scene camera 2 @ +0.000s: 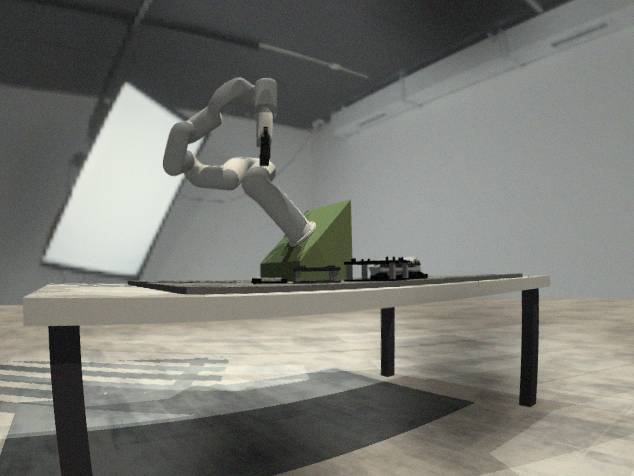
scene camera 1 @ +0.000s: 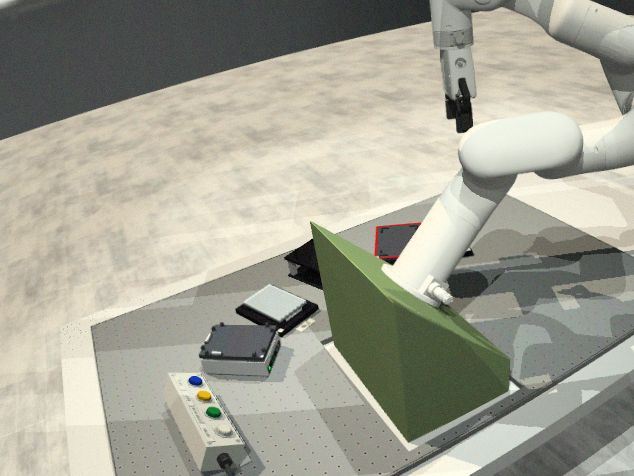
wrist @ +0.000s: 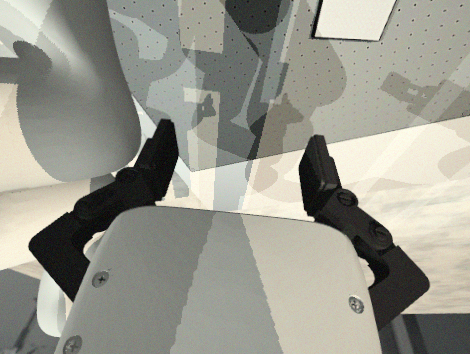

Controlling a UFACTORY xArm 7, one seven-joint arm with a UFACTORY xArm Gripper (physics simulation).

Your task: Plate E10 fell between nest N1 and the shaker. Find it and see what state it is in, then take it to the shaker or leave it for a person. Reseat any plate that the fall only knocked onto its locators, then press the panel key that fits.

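Frame: origin at the arm's base, x left, y back, z up, level; centimetres.
Where they show: gripper, fingertip midpoint: [scene camera 2: 264, 162] [scene camera 1: 459, 125] [wrist: 240, 143]; arm's base at its link origin: [scene camera 2: 303, 234] [scene camera 1: 409, 287].
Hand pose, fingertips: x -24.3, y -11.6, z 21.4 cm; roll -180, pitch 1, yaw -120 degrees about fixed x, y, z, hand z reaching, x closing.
Observation:
Each offset is from my fingertips to the top centre of the thing. "spot": to the spot under its first point. Level surfaces: height alone.
My gripper [scene camera 1: 459, 125] [scene camera 2: 264, 162] [wrist: 240, 143] is open and empty, high above the table. The shaker @(spot: dy -11.0, dx +52.2, dz -32.9 cm) [scene camera 1: 238, 340] is a grey box with a dark top, corner posts and a green light. A pale plate @(dy -21.8, dx +39.1, dz -35.3 cm) [scene camera 1: 273, 301] lies on a black base beside the shaker; its label is not readable and I cannot tell whether it is fully seated. The key panel @(dy +3.6, dx +66.5, dz -30.0 cm) [scene camera 1: 214, 456] has a blue key @(dy -3.9, dx +64.3, dz -30.9 cm) [scene camera 1: 195, 380], a yellow key @(dy +1.1, dx +64.3, dz -30.9 cm) [scene camera 1: 203, 395], a green key @(dy +6.1, dx +64.3, dz -30.9 cm) [scene camera 1: 213, 411] and a white key @(dy +11.1, dx +64.3, dz -30.9 cm) [scene camera 1: 223, 429]. I cannot identify plate E10 or nest N1 in these views.
A green wedge mount [scene camera 1: 363, 327] [scene camera 2: 335, 240] carries the arm and partly hides a black raised stand [scene camera 1: 305, 258]. A red-edged dark platform @(dy -21.7, dx +2.9, dz -33.8 cm) [scene camera 1: 394, 240] stands behind the arm's base. A white square @(spot: dy -15.2, dx -9.2, dz -37.0 cm) [wrist: 354, 19] lies at the wrist view's top. The perforated board @(dz -38.4 cm) [wrist: 400, 55] covers the table.

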